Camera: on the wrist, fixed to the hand. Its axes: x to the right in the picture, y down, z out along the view.
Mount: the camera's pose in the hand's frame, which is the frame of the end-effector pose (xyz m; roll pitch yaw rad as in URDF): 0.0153 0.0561 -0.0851 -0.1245 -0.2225 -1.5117
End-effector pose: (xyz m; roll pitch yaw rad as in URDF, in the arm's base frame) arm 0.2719 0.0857 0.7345 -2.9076 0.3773 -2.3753
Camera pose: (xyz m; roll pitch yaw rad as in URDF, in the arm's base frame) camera 0.1916 0.1115 0.7937 -2.8757 0.0109 -0.8622
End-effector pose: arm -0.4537 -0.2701 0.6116 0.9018 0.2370 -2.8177
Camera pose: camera -0.4335 -0.3704 0.5995 -0.3690 0.6725 1.7778
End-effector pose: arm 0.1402 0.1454 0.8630 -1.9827 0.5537 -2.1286
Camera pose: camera 0.0529 0.1953 0.8402 -2.4115 -0.7122 -1.2306
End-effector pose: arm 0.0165 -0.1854 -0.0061 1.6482 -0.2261 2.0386
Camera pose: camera -0.0558 -0.2209 0.0583 0.9911 1.2524 1.5580
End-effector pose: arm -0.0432 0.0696 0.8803 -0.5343 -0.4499 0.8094
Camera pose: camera -0.0067 0.1150 0.7953 0.4355 -0.6978 -1.0887
